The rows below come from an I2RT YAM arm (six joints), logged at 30 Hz.
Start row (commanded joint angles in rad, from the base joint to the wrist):
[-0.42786 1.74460 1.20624 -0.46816 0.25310 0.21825]
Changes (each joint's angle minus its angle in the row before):
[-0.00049 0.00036 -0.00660 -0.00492 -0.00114 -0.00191]
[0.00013 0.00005 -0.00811 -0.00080 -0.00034 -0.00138]
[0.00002 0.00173 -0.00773 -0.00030 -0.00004 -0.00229]
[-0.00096 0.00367 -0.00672 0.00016 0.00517 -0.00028]
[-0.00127 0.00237 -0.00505 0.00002 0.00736 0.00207]
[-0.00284 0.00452 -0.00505 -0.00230 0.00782 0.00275]
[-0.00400 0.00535 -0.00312 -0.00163 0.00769 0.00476]
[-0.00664 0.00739 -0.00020 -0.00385 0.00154 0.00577]
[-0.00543 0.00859 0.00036 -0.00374 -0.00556 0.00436]
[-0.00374 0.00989 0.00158 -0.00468 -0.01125 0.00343]
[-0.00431 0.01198 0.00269 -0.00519 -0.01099 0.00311]
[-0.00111 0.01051 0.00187 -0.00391 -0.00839 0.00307]
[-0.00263 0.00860 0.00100 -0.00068 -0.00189 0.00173]
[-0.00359 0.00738 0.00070 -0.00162 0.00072 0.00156]
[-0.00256 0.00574 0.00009 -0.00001 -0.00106 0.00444]
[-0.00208 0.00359 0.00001 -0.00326 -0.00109 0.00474]
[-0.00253 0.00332 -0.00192 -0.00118 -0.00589 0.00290]
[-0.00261 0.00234 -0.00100 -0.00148 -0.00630 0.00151]
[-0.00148 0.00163 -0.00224 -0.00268 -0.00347 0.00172]
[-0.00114 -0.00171 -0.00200 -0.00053 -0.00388 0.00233]
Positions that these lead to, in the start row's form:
[-0.42835 1.74496 1.19964 -0.47308 0.25196 0.21634]
[-0.42822 1.74501 1.19153 -0.47388 0.25162 0.21496]
[-0.42820 1.74674 1.18380 -0.47418 0.25158 0.21267]
[-0.42916 1.75041 1.17708 -0.47402 0.25675 0.21239]
[-0.43043 1.75278 1.17203 -0.47400 0.26411 0.21446]
[-0.43327 1.75730 1.16698 -0.47630 0.27193 0.21721]
[-0.43727 1.76265 1.16386 -0.47793 0.27962 0.22197]
[-0.44391 1.77004 1.16366 -0.48178 0.28116 0.22774]
[-0.44934 1.77863 1.16402 -0.48552 0.27560 0.23210]
[-0.45308 1.78852 1.16560 -0.49020 0.26435 0.23553]
[-0.45739 1.80050 1.16829 -0.49539 0.25336 0.23864]
[-0.45850 1.81101 1.17016 -0.49930 0.24497 0.24171]
[-0.46113 1.81961 1.17116 -0.49998 0.24308 0.24344]
[-0.46472 1.82699 1.17186 -0.50160 0.24380 0.24500]
[-0.46728 1.83273 1.17195 -0.50161 0.24274 0.24944]
[-0.46936 1.83632 1.17196 -0.50487 0.24165 0.25418]
[-0.47189 1.83964 1.17004 -0.50605 0.23576 0.25708]
[-0.47450 1.84198 1.16904 -0.50753 0.22946 0.25859]
[-0.47598 1.84361 1.16680 -0.51021 0.22599 0.26031]
[-0.47712 1.84190 1.16480 -0.51074 0.22211 0.26264]

